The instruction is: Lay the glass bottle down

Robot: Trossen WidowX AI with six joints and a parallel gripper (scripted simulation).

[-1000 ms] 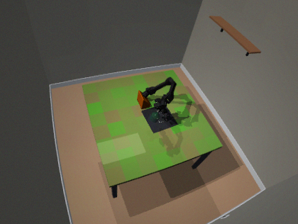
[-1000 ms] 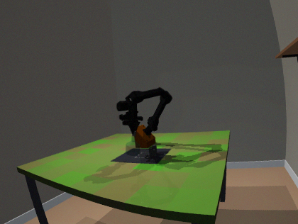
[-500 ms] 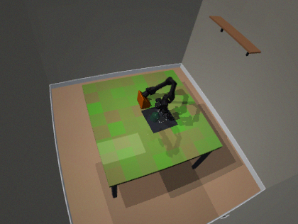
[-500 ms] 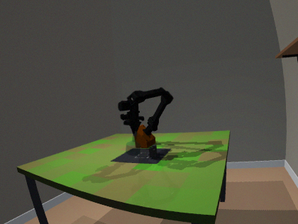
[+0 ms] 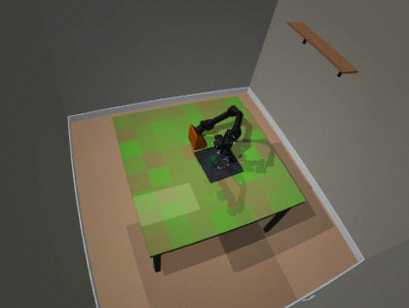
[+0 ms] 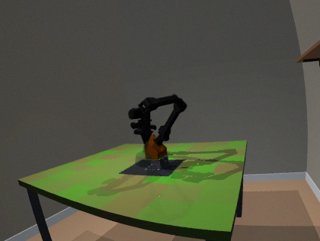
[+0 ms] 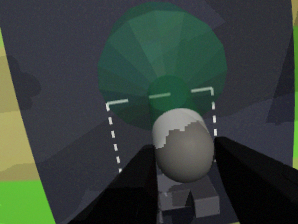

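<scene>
The green glass bottle lies 2 cm to the right of my gripper tip and 5 cm below it. Round my gripper tip: dark mat 1 cm behind, 3 cm to the left, 15 cm below.
</scene>
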